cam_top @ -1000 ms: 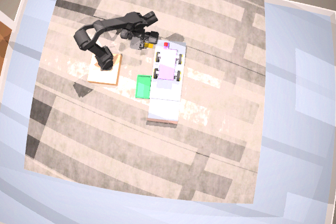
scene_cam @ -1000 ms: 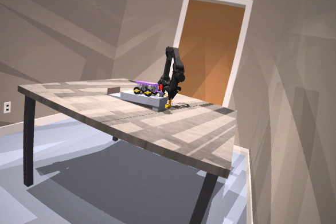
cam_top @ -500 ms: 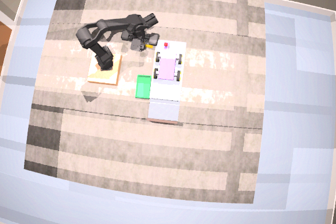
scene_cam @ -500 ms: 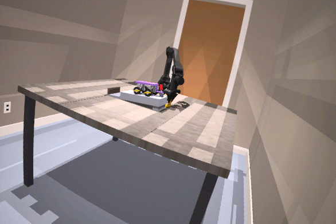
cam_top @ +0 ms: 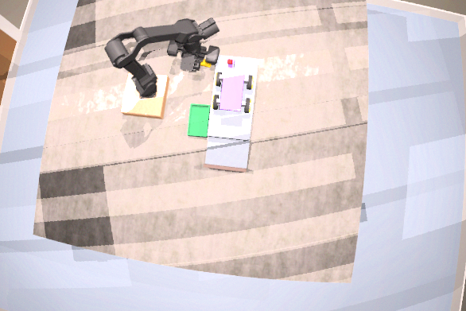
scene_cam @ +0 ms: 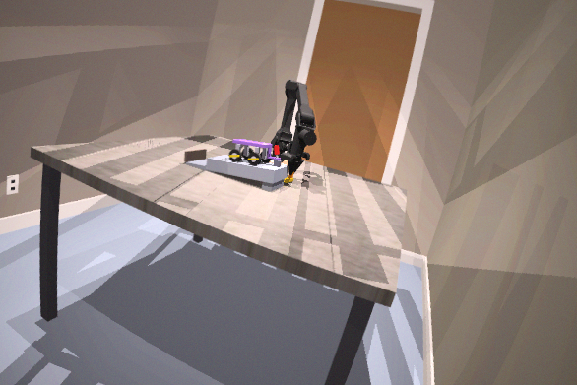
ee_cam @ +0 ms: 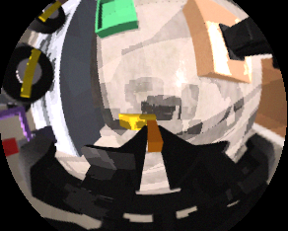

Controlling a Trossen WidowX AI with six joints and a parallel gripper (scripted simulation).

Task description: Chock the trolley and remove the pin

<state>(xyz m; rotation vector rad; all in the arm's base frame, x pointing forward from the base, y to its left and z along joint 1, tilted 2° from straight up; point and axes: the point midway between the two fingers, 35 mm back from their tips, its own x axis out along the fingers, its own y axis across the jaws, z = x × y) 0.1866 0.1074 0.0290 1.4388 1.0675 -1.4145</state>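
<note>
The green tray is 23 cm to the right of my gripper tip and 4 cm below it. The rest, counted from my gripper tip: yellow chock 2 cm ahead, 1 cm to the right, 1 cm below; grey ramp 13 cm ahead, 17 cm to the right, 1 cm above; red-headed stop pin 13 cm ahead, 6 cm to the right, 9 cm above.
</note>
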